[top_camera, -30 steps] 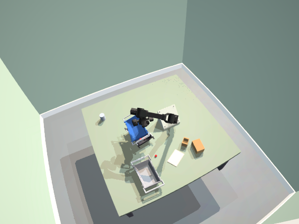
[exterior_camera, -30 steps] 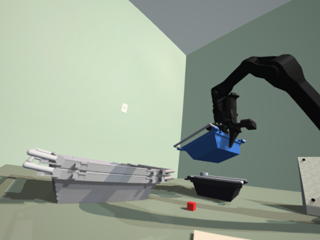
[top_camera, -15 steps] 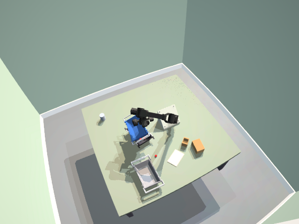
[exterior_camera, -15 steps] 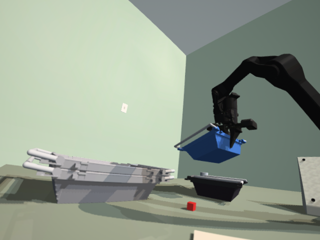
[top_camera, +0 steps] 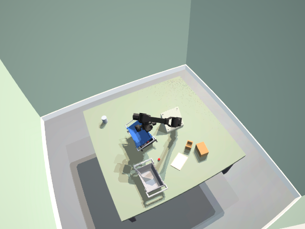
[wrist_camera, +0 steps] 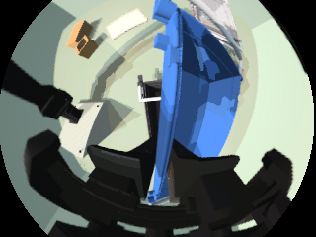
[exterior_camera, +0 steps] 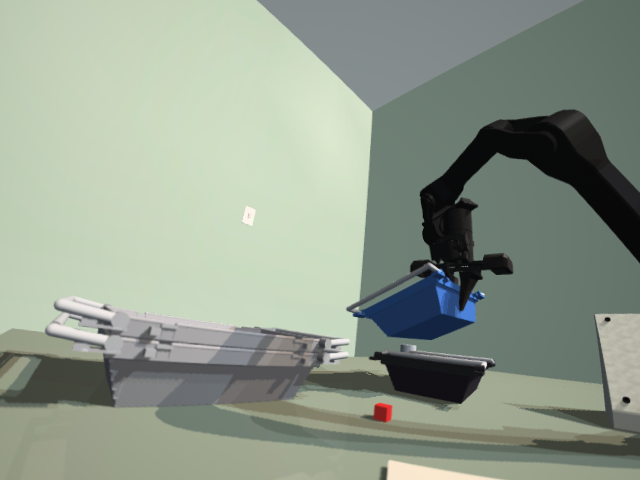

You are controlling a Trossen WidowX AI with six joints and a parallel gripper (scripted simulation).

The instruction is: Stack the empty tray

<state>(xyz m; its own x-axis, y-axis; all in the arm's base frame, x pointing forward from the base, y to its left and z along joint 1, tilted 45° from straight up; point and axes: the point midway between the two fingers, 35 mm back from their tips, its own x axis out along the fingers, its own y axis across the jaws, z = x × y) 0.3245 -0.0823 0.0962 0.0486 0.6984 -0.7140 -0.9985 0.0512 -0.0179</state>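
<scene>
The blue tray is 60 mm ahead of my gripper tip. Round my gripper tip: sheet: 360 mm to the left, 150 mm below, 150 mm behind.
</scene>
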